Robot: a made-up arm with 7 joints.
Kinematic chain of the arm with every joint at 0, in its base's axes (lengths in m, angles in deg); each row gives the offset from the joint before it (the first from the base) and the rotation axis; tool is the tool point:
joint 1: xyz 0 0 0.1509 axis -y
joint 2: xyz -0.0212 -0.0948 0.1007 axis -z
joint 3: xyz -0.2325 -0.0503 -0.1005 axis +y
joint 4: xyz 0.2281 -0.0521 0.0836 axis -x
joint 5: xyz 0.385 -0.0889 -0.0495 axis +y
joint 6: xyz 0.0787 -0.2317 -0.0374 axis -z
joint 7: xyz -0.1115 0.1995 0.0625 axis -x
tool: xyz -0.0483 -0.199 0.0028
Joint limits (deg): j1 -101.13..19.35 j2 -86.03..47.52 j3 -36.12..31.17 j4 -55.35..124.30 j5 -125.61..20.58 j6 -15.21..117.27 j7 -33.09..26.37
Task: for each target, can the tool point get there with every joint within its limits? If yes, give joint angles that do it. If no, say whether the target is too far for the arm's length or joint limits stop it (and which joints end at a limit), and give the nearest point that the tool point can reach.
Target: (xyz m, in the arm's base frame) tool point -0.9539 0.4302 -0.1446
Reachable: no: joint limits stop it (at a limit: joint 1, joint 2, joint 3, joint 5, joint 6, joint 7) | nearest point -0.5799 0.1808 -0.0596 | short by 0.458 m
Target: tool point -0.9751 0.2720 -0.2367
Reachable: no: joint limits stop it (at a limit: joint 1, joint 3, joint 5, joint 6, joint 7) | nearest point -0.5839 0.1384 -0.0947 | short by 0.437 m
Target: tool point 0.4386 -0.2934 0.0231
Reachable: yes | joints -13.91 -22.45 11.61 32.05 -28.38 26.85 -24.45
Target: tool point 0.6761 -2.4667 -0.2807
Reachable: no: too far | nearest point 0.2456 -0.7250 0.0391 | short by 1.822 m
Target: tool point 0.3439 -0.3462 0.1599
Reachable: yes | joints -11.94 -3.65 -10.29 -10.52 -110.64 55.73 4.30
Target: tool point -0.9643 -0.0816 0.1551
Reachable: no: joint limits stop it (at a limit: joint 1, joint 3, joint 4, joint 6, joint 7) | nearest point -0.6204 -0.0775 0.0234 | short by 0.368 m
